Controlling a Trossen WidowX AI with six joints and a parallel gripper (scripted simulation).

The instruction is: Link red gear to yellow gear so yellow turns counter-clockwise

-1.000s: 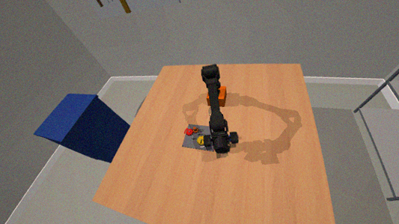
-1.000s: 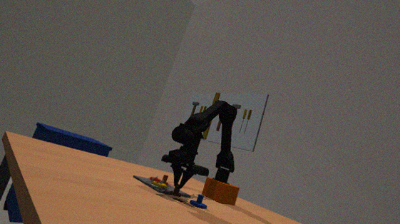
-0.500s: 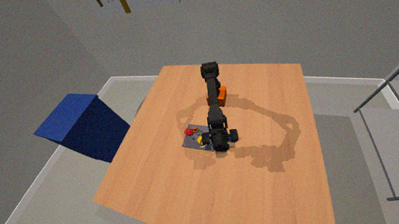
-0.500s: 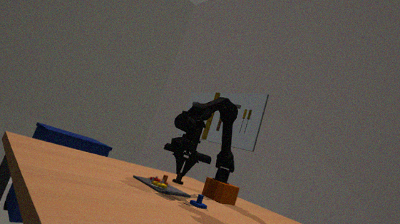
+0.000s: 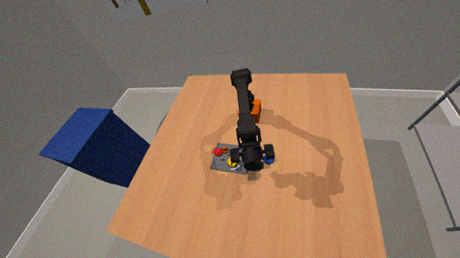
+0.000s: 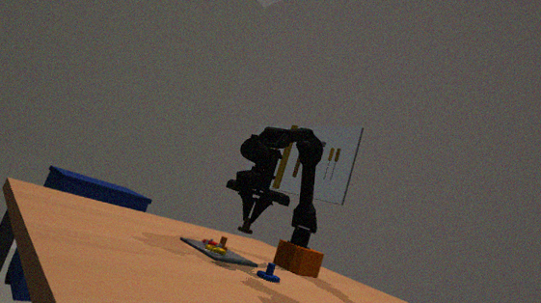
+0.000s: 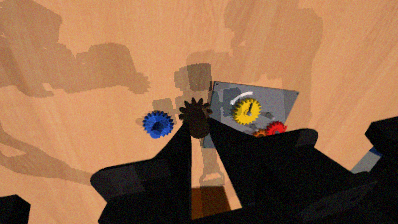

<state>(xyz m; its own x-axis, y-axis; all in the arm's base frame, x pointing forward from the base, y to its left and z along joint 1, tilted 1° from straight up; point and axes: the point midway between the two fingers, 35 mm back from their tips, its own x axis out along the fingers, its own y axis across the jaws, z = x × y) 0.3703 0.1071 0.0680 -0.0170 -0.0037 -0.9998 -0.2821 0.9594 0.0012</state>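
My gripper tip is 190 mm to the left of the small orange gear, 100 mm above it and 90 mm past it. The rest, counted from my gripper tip: large blue gear (110 mm below, 80 mm behind, 60 mm to the left); yellow gear (130 mm to the right, 110 mm below, 30 mm behind); small dark brown gear (10 mm below).
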